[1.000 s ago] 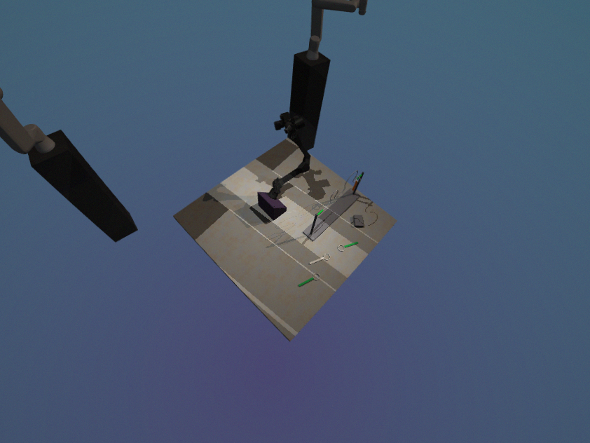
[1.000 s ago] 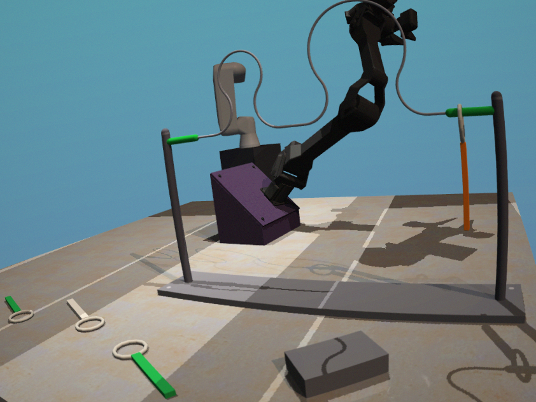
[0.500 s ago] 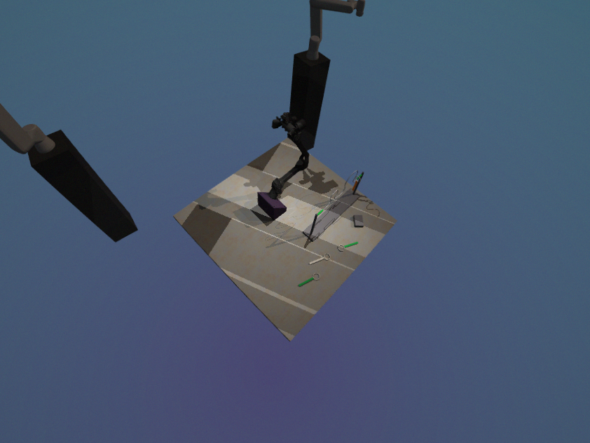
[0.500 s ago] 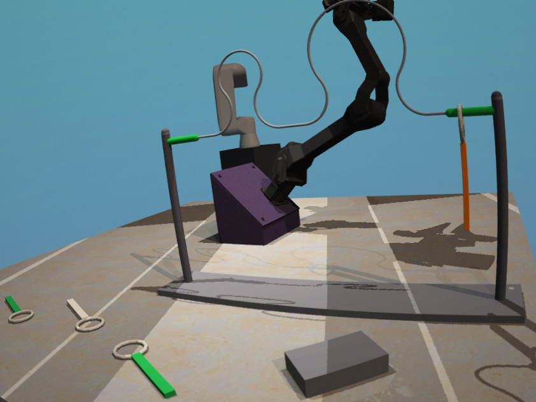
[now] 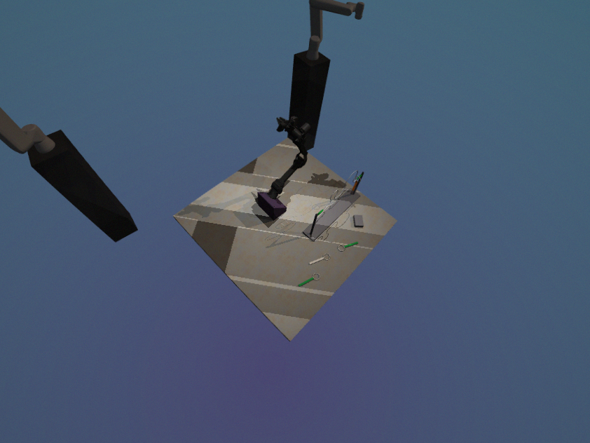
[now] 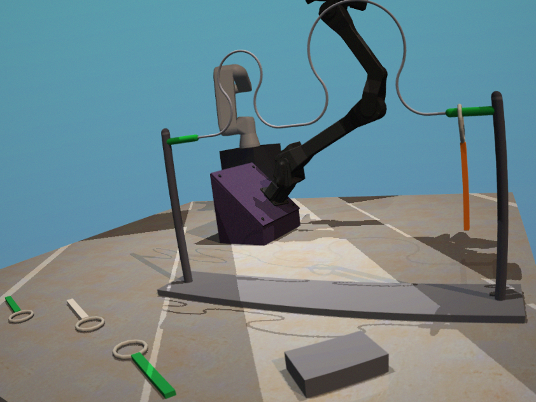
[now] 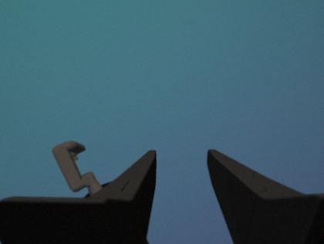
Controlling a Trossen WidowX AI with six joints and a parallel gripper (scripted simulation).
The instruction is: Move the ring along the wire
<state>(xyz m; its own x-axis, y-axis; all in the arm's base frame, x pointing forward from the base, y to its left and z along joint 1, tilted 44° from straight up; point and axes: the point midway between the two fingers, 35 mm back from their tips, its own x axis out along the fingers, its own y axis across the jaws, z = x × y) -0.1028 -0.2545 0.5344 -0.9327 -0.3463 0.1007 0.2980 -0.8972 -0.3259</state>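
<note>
The ring with orange handle lies 53 cm ahead of my gripper tip, 43 cm below it and 40 cm to the left of it. Also, from my gripper tip: green-handled ring (85 cm ahead, 64 cm below, 6 cm to the left); grey block (74 cm ahead, 64 cm below, 29 cm to the left); white-handled ring (81 cm ahead, 64 cm below, 16 cm to the right).
</note>
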